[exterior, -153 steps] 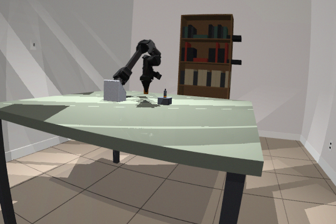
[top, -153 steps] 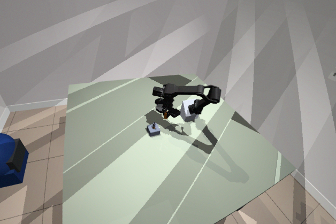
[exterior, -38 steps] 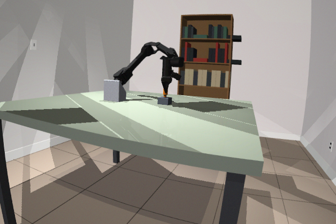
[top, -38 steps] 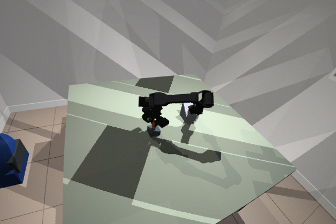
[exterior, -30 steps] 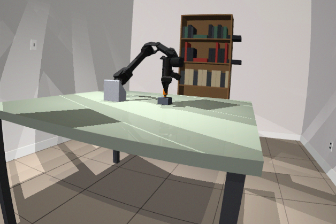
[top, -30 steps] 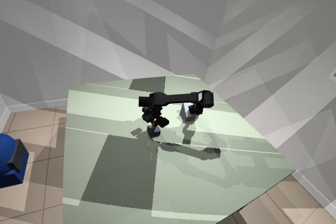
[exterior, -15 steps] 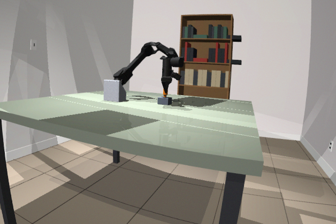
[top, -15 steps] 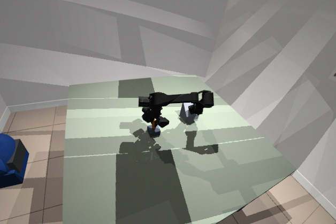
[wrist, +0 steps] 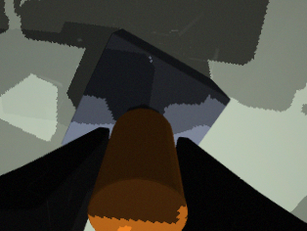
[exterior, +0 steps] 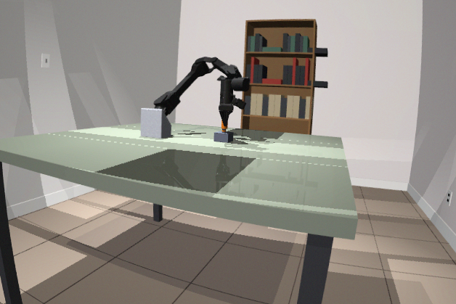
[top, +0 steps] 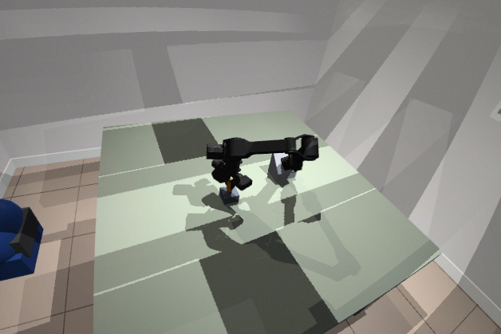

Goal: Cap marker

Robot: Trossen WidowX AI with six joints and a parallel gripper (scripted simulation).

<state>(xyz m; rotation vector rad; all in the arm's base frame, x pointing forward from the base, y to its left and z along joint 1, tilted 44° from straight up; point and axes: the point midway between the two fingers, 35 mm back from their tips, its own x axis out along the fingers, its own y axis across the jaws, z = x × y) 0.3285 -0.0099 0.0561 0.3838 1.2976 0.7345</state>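
Right now my gripper tip is 1 cm below the orange cap. Round my gripper tip: holder block 5 cm below.
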